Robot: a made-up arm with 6 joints. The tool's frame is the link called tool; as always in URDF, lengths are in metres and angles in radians.
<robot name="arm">
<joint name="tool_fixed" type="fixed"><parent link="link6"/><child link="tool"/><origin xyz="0.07 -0.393 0.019" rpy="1.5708 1.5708 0"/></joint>
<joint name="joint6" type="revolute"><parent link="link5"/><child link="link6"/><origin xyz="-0.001 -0.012 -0.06" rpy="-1.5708 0 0"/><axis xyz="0 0 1"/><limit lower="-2.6" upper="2.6" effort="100" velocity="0.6"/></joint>
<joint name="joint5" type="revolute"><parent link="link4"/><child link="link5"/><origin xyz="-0.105 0.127 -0.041" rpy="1.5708 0 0"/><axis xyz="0 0 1"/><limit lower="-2.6" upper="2.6" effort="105" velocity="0.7"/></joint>
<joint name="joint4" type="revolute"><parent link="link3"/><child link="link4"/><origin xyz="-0.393 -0.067 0.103" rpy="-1.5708 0 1.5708"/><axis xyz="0 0 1"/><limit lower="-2.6" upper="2.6" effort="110" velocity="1.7"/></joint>
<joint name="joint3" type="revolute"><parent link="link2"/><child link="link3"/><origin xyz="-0.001 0.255 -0.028" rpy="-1.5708 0 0"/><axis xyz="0 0 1"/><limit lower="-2.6" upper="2.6" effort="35" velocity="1.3"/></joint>
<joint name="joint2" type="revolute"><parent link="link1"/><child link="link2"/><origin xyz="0.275 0.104 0.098" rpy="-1.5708 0 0"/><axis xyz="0 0 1"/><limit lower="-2.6" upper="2.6" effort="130" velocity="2.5"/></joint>
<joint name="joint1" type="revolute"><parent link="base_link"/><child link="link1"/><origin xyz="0 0 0.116" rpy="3.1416 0 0"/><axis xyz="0 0 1"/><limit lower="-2.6" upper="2.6" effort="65" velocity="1.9"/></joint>
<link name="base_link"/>
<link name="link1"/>
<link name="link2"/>
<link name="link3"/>
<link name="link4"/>
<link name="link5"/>
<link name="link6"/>
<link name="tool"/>
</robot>
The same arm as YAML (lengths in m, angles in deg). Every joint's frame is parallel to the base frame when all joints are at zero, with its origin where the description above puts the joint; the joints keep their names.
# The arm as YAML. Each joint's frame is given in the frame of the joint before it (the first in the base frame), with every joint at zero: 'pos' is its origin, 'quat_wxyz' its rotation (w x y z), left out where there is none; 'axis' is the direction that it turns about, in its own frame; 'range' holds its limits. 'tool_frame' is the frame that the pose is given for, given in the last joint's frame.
length_unit: m
angle_unit: deg
joints:
  - joint: joint1
    pos: [0.0, 0.0, 0.116]
    axis: [0.0, 0.0, -1.0]
    range: [-148.97, 148.97]
  - joint: joint2
    pos: [0.275, -0.104, -0.098]
    axis: [0.0, -1.0, 0.0]
    range: [-148.97, 148.97]
  - joint: joint3
    pos: [-0.001, 0.028, 0.255]
    axis: [0.0, 0.0, 1.0]
    range: [-148.97, 148.97]
  - joint: joint4
    pos: [-0.393, -0.067, 0.103]
    axis: [-1.0, 0.0, 0.0]
    range: [-148.97, 148.97]
  - joint: joint5
    pos: [0.041, -0.105, -0.127]
    axis: [0.0, 0.0, 1.0]
    range: [-148.97, 148.97]
  - joint: joint6
    pos: [0.012, -0.001, -0.06]
    axis: [-1.0, 0.0, 0.0]
    range: [-148.97, 148.97]
tool_frame:
  pos: [-0.019, 0.07, 0.393]
  quat_wxyz: [1.0, 0.000002, -0.000002, 0.0]

